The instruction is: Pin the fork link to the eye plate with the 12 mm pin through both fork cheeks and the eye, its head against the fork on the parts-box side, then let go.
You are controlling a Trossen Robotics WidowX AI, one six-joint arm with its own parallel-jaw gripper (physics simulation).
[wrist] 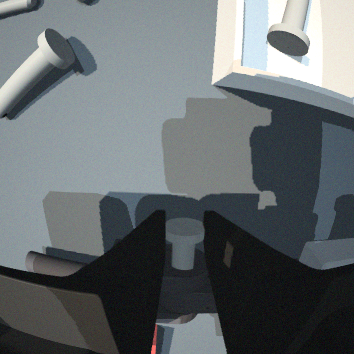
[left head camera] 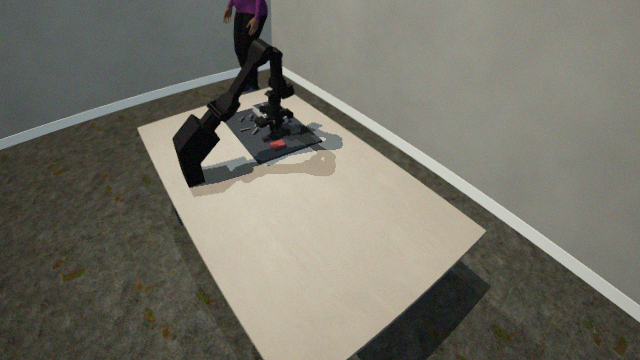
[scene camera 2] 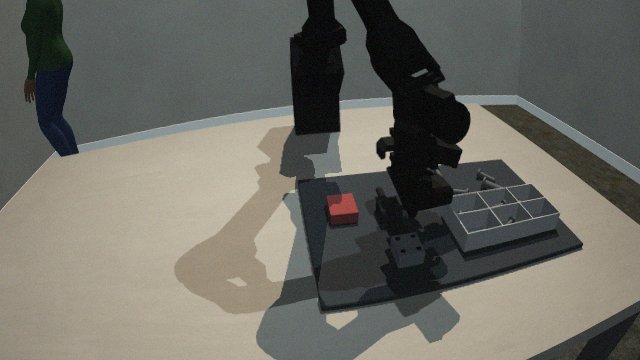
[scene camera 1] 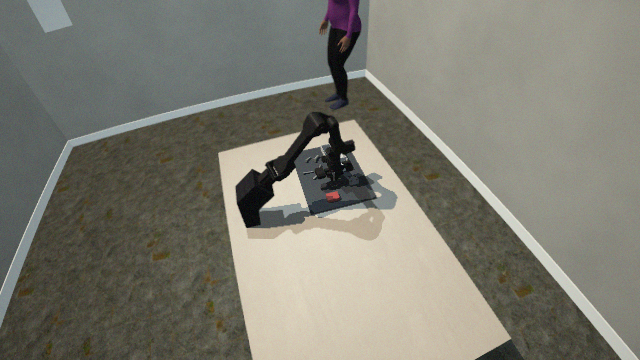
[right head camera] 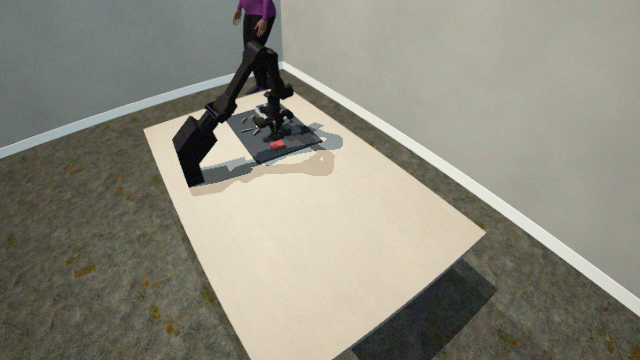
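Seen in the pictures: gripper, fingertip midpoint: (wrist: 183,219) (left head camera: 274,132) (scene camera 2: 410,214) (scene camera 1: 333,180) (right head camera: 274,132); arm's base, link origin: (left head camera: 205,126) (scene camera 2: 316,54) (scene camera 1: 263,182) (right head camera: 203,127).
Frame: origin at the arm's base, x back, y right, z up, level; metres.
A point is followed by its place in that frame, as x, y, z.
Note:
My gripper (wrist: 183,219) @[-0.362, -0.028, -0.203] (scene camera 2: 413,212) @[-0.362, -0.028, -0.203] is shut on a grey pin (wrist: 184,231) @[-0.362, -0.027, -0.194], whose round head shows between the fingertips in the wrist view. The pin's shank runs down to the dark fork link (wrist: 187,295) (scene camera 2: 393,212) @[-0.363, -0.002, -0.187]; whether it is inside the fork hole, and how deep, cannot be told. The fork link's brownish rod (wrist: 55,264) @[-0.296, -0.012, -0.195] shows left of the fingers. A grey block with several holes (scene camera 2: 407,249) @[-0.460, 0.033, -0.186] (wrist: 327,256) @[-0.434, 0.002, -0.192], which looks like the eye plate's base, stands close to the fork. The fingers hide the eye and most of the cheeks.
The white divided parts box (scene camera 2: 515,237) @[-0.507, -0.165, -0.206] (wrist: 227,77) @[-0.381, -0.082, -0.186] stands beside the gripper, with pins inside. Loose pins (wrist: 30,75) (scene camera 2: 486,176) lie on the dark mat (scene camera 2: 350,297) @[-0.493, 0.132, -0.210]. A red block (scene camera 2: 342,208) @[-0.315, 0.073, -0.191] (scene camera 1: 332,197) @[-0.296, 0.079, -0.191] (left head camera: 277,145) @[-0.292, 0.080, -0.191] (right head camera: 277,145) @[-0.295, 0.080, -0.191] lies on the mat's other side.

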